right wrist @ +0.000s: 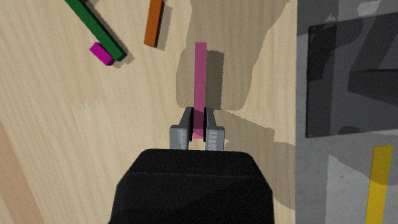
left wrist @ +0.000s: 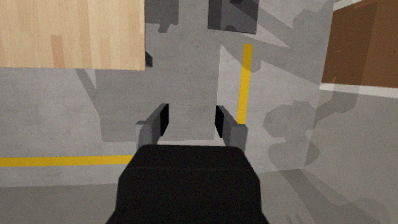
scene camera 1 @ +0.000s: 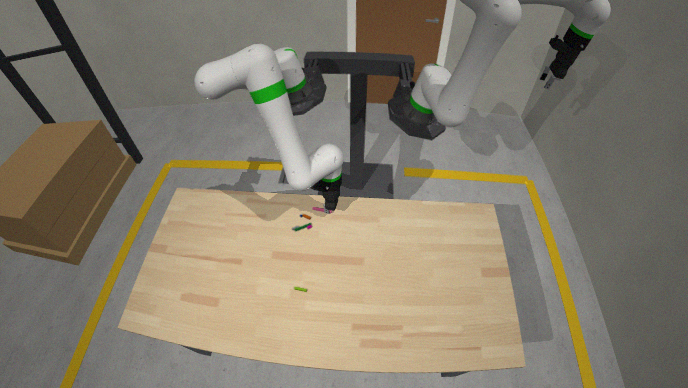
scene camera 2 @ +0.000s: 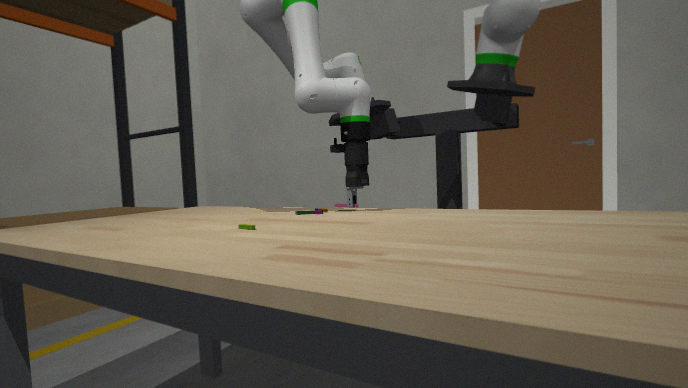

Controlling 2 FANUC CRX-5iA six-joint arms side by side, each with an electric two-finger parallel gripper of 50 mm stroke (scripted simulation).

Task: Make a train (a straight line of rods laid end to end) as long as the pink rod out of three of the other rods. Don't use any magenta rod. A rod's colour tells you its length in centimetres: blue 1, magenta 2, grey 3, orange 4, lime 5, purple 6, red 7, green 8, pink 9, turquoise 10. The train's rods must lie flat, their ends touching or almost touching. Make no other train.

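Note:
My left gripper (left wrist: 192,114). A pink rod, out of frame in the left wrist view. The rod (right wrist: 200,47), with my right gripper (right wrist: 198,117). My right gripper again (scene camera 2: 352,206).

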